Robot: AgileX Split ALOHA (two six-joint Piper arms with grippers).
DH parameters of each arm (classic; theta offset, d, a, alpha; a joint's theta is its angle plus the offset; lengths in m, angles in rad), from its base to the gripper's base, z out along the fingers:
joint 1: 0 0.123 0 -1.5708
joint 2: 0.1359 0 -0.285 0
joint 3: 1.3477 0 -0.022 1.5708
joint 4: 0 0.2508 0 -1.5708
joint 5: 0 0 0.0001 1.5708
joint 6: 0 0.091 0 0
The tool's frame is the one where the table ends.
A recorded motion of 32 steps. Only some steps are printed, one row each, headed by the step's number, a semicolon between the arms.
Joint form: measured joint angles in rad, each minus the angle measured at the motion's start. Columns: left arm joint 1, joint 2, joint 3, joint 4, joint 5, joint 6; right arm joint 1, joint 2, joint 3, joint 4, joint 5, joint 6.
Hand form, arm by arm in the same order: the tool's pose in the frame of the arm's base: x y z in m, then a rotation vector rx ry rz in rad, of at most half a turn. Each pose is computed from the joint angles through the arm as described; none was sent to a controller.
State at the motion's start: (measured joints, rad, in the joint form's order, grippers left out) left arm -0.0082 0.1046 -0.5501 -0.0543 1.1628 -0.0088; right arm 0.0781 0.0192 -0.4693 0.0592 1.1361 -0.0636
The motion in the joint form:
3: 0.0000 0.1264 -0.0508 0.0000 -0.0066 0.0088; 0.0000 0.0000 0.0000 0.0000 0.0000 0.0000
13: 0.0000 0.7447 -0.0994 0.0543 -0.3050 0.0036; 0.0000 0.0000 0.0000 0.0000 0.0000 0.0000
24: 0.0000 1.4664 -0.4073 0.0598 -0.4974 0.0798; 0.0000 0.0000 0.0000 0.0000 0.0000 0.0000
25: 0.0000 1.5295 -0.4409 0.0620 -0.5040 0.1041; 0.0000 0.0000 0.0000 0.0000 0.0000 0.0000
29: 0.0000 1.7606 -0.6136 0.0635 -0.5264 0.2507; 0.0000 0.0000 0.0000 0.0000 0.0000 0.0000
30: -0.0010 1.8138 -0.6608 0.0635 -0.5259 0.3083; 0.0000 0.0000 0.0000 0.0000 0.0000 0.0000
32: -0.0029 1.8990 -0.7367 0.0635 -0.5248 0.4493; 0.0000 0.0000 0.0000 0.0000 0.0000 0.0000
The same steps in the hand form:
3: 0.0188 -0.0047 0.2971 0.0107 2.2693 -0.0723; -0.0027 0.0047 0.2630 -0.1573 2.1634 0.0808
13: 0.1455 -0.0012 0.2791 0.0038 2.5412 -0.0053; -0.0027 0.0047 0.2630 -0.1573 2.1634 0.0808
24: 0.3001 -0.0022 0.2138 0.1145 2.7605 0.0225; -0.0027 0.0047 0.2630 -0.1573 2.1634 0.0808
25: 0.3127 -0.0021 0.2034 0.1514 2.7818 0.0299; -0.0027 0.0047 0.2630 -0.1573 2.1634 0.0808
29: 0.3650 -0.0025 0.1690 0.3613 2.8006 0.0625; -0.0027 0.0047 0.2630 -0.1573 2.1634 0.0808
30: 0.3773 -0.0030 0.1609 0.4444 2.7962 0.0740; -0.0027 0.0047 0.2630 -0.1573 2.1634 0.0808
32: 0.3962 -0.0039 0.1464 0.6460 2.7707 0.1018; -0.0027 0.0047 0.2630 -0.1573 2.1634 0.0808

